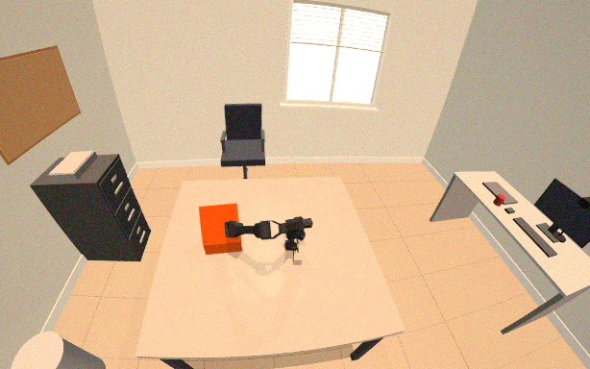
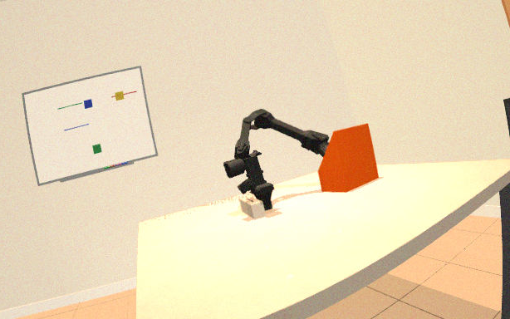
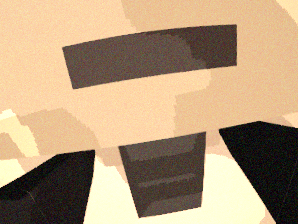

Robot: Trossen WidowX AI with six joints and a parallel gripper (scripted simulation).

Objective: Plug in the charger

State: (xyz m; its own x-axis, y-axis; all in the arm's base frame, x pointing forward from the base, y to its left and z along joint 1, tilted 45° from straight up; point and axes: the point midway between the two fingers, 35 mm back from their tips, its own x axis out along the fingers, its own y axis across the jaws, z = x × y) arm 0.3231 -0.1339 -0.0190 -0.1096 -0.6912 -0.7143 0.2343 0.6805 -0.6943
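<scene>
My gripper tip is 20 mm short of the two-prong charger and 10 mm below it.
</scene>
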